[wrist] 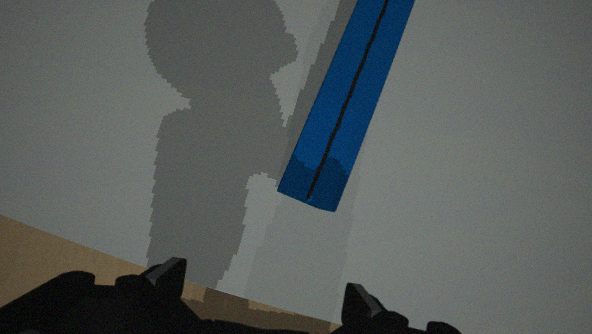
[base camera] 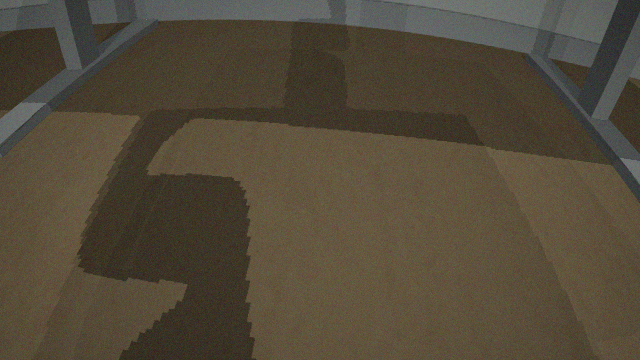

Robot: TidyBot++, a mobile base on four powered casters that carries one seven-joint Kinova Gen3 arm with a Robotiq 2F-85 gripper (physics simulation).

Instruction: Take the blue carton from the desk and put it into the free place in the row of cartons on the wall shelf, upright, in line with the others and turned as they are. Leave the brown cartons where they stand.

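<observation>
The blue carton [wrist: 345,110] lies on the grey-white desk top [wrist: 475,200] in the wrist view. It is long and narrow, with a thin dark line along its top face, and runs slantwise from the middle up past the top edge, so its far end is cut off. My gripper [wrist: 264,289] is open, with its two dark fingertips at the bottom of the wrist view, apart from the carton's near end. Nothing is between the fingers. The wall shelf and the brown cartons do not show in either view.
In the base camera view, grey desk legs with floor bars stand at the left [base camera: 65,85] and right [base camera: 595,125]. The wall [base camera: 240,10] is behind them. Shadows of the arm fall on the wooden floor [base camera: 375,225] and on the desk top. The desk's front edge crosses the lower wrist view.
</observation>
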